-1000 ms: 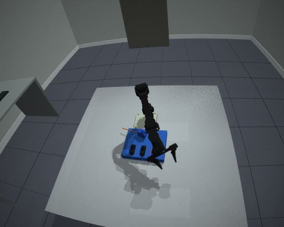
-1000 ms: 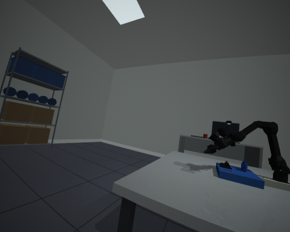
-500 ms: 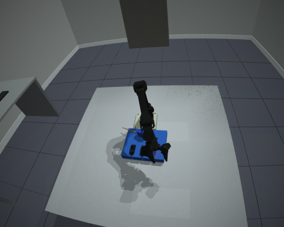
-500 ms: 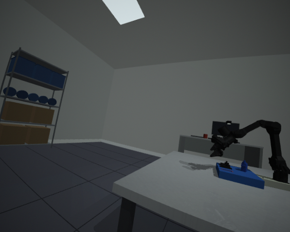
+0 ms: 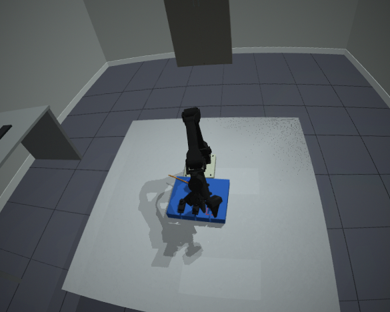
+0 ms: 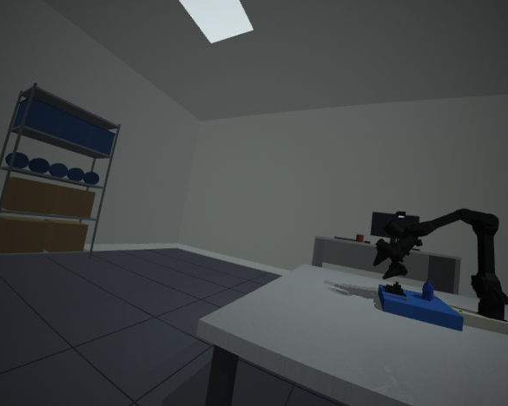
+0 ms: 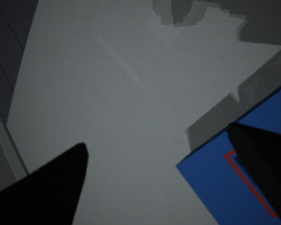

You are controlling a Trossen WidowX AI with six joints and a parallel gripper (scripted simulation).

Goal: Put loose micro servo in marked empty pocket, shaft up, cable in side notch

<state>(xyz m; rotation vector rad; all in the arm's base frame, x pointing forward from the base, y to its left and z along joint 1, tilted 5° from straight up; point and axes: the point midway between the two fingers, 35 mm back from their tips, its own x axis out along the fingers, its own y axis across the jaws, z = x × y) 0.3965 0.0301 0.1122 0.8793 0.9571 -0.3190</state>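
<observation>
Now: the blue deck 200 mm behind my gripper tip, 110 mm below it and 60 mm to the right of it.
</observation>
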